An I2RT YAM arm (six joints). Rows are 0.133 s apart.
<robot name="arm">
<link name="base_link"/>
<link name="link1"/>
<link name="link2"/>
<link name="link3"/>
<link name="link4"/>
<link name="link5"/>
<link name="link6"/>
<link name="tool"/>
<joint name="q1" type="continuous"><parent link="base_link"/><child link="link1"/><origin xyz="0 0 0.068" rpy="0 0 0"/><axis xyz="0 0 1"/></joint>
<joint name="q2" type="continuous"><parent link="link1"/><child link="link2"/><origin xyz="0.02 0.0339 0.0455" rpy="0 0 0"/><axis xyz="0 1 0"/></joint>
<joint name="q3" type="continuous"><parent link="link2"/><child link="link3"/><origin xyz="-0.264 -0.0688 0" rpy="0 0 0"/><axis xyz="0 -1 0"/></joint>
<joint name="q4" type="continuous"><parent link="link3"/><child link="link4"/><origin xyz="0.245 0.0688 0.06" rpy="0 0 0"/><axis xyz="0 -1 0"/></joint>
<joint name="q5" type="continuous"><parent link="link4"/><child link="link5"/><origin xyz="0.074 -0.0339 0.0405" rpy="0 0 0"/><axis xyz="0 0 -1"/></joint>
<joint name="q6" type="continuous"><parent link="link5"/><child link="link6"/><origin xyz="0.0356 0 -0.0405" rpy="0 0 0"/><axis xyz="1 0 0"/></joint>
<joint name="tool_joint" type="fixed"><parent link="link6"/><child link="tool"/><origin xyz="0 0 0" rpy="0 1.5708 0"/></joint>
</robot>
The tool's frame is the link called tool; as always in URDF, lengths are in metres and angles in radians. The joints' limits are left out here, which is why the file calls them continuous.
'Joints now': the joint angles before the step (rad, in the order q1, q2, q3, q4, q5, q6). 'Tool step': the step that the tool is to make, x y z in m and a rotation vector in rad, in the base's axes. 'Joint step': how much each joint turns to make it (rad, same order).
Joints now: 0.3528, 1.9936, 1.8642, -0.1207, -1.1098, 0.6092
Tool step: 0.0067, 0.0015, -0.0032, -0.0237, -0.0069, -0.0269
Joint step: -0.0008, 0.0294, 0.0427, -0.0477, 0.0317, -0.0367
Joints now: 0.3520, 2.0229, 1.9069, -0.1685, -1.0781, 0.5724
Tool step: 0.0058, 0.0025, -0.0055, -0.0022, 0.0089, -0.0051
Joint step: 0.0009, 0.0255, 0.0173, 0.0041, 0.0055, 0.0056
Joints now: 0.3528, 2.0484, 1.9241, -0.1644, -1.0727, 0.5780
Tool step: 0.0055, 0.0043, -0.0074, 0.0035, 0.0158, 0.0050
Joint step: 0.0043, 0.0275, 0.0109, 0.0181, -0.0032, 0.0172
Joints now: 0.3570, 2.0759, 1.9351, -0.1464, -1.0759, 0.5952
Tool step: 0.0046, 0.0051, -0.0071, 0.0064, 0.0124, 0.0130
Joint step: 0.0061, 0.0264, 0.0096, 0.0225, -0.0095, 0.0170
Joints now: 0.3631, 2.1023, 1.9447, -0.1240, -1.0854, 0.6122
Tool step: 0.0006, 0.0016, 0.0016, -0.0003, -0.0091, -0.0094
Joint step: 0.0030, 0.0033, 0.0089, 0.0028, 0.0129, 0.0000
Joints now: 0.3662, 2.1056, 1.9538, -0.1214, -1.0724, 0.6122
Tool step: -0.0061, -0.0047, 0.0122, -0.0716, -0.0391, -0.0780
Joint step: -0.0008, -0.0266, 0.0388, -0.1420, 0.0984, -0.1024
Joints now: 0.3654, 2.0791, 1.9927, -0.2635, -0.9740, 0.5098
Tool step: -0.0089, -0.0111, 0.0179, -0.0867, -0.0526, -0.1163
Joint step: -0.0088, -0.0464, 0.0263, -0.1224, 0.1366, -0.0865
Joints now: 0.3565, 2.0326, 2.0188, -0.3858, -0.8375, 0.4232
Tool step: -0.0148, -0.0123, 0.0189, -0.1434, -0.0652, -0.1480
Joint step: -0.0025, -0.0599, 0.0225, -0.1460, 0.1981, -0.1106
